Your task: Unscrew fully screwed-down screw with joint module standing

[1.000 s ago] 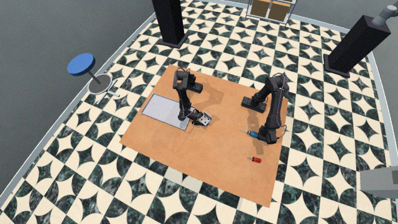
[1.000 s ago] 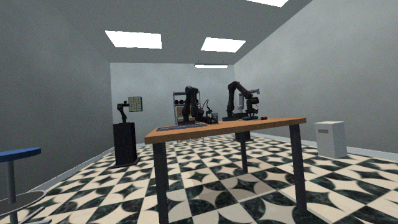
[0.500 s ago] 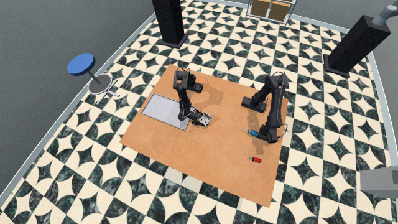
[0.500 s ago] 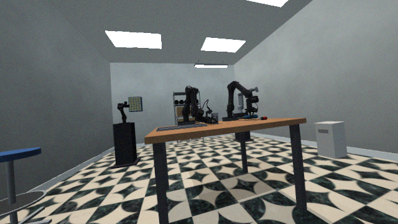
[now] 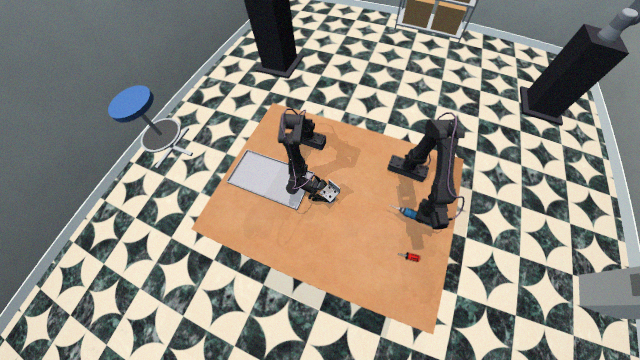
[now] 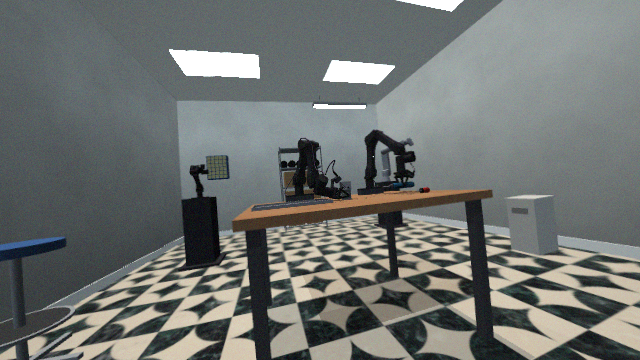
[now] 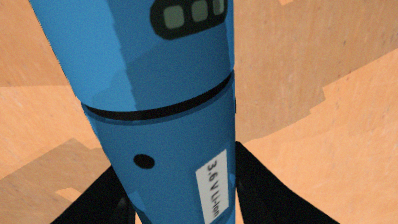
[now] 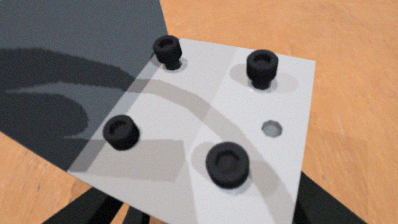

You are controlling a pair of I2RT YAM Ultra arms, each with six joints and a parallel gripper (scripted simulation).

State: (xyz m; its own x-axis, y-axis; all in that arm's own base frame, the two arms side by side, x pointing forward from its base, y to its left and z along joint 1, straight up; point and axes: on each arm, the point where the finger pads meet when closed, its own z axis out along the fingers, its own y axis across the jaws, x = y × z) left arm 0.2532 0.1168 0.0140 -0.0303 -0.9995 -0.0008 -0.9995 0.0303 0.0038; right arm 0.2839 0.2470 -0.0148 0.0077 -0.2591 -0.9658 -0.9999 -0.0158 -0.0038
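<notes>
Right now the round joint module is right at my right hand. The rest, counted from my right hand: grey mat 33 cm to the right, 2 cm below, 1 cm ahead; then grey bracket 5 cm above; then screw 5 cm above, 2 cm to the right, 1 cm ahead.
</notes>
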